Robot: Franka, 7 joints.
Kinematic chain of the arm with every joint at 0, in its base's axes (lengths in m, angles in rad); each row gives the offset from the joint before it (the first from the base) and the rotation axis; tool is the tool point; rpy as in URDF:
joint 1: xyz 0 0 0.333 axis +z
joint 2: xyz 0 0 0 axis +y
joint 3: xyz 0 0 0.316 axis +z
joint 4: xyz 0.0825 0 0 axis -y
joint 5: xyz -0.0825 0 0.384 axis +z
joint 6: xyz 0 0 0 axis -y
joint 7: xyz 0.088 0 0 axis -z
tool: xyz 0 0 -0.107 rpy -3.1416 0 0
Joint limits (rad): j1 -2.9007..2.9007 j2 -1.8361..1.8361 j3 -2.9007..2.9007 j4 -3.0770..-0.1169 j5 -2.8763..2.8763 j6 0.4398..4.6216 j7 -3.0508..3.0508
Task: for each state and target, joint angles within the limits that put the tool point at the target. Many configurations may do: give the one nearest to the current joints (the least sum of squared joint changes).
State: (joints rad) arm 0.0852 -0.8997 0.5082 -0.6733 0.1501 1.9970 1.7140
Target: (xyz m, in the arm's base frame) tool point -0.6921 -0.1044 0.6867
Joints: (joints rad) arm 0.4305 -1.4972 0.5243 -0.5767 0.1486 1.5546 1.7140
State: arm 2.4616 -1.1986 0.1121 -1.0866 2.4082 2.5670 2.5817
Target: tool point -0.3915 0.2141 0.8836
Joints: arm 2.4582 -0.3443 0.1608 -1.5905 2.4227 2.6270 2.5817
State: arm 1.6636 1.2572 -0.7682 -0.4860 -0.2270 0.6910 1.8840
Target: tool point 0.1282 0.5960 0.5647
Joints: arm 1.7111 0.9544 -0.8472 -0.4136 -0.2629 0.4722 1.8840
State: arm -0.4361 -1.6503 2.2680 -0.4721 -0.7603 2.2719 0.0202
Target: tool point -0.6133 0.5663 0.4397
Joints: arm -0.4806 -1.3074 2.1723 -0.4004 -0.7637 2.0711 0.0202
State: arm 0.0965 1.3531 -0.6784 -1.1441 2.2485 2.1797 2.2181
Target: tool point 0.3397 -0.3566 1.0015
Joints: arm -0.1018 0.1403 -0.9703 -0.9366 2.2426 1.9984 2.2181
